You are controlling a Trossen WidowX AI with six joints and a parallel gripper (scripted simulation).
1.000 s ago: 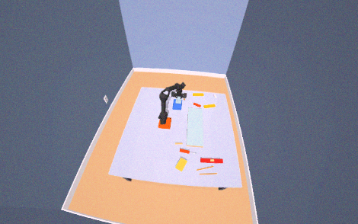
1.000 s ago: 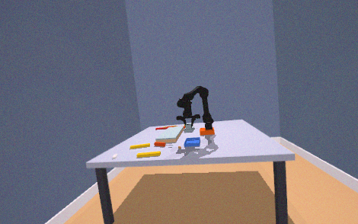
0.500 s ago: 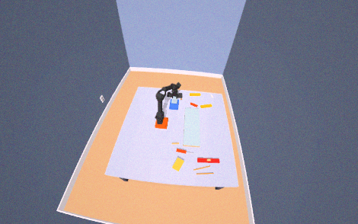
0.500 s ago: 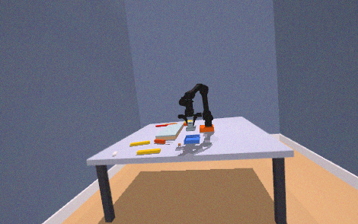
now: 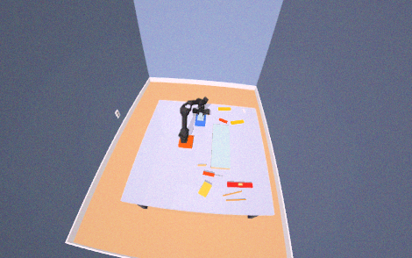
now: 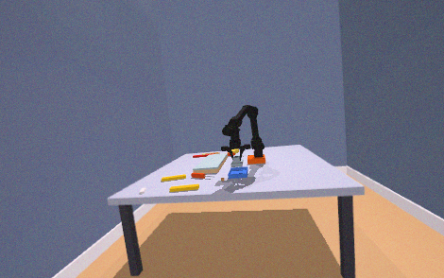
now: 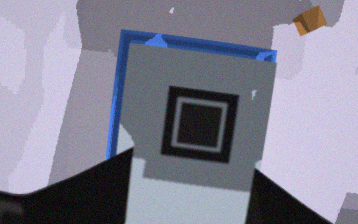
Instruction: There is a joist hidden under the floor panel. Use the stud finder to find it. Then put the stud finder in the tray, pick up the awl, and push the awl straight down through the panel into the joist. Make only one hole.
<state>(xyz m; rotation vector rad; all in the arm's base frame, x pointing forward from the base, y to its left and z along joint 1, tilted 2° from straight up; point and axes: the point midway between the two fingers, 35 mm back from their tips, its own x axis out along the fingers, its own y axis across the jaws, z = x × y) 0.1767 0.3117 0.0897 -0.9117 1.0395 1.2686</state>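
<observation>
The blue tray is 10 mm to the right of my gripper tip and 80 mm below it. The rest, counted from my gripper tip: awl 30 mm behind, 580 mm to the right, 80 mm below; then small white bit 560 mm ahead, 170 mm to the left, 80 mm below; then stud finder 10 mm to the left, 20 mm above.
</observation>
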